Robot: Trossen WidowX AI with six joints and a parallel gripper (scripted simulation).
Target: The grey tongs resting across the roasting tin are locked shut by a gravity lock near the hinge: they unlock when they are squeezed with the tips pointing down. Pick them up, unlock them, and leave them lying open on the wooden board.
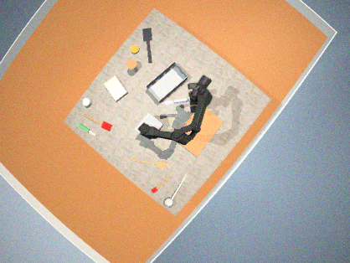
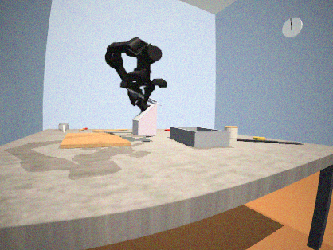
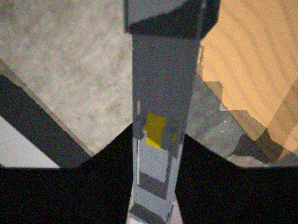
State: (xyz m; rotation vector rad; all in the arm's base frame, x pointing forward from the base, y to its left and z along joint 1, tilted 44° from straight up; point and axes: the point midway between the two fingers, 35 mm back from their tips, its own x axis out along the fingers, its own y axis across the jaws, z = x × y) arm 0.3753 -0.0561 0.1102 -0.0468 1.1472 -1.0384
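My gripper tip is 2 cm short of the yellow lock piece, 1 cm to the left of it and 4 cm below it. Also, from my gripper tip: grey roasting tin 26 cm to the left, 13 cm below; then wooden board 11 cm behind, 19 cm to the right, 15 cm below; then orange-lidded jar 9 cm behind, 56 cm to the left, 12 cm below.
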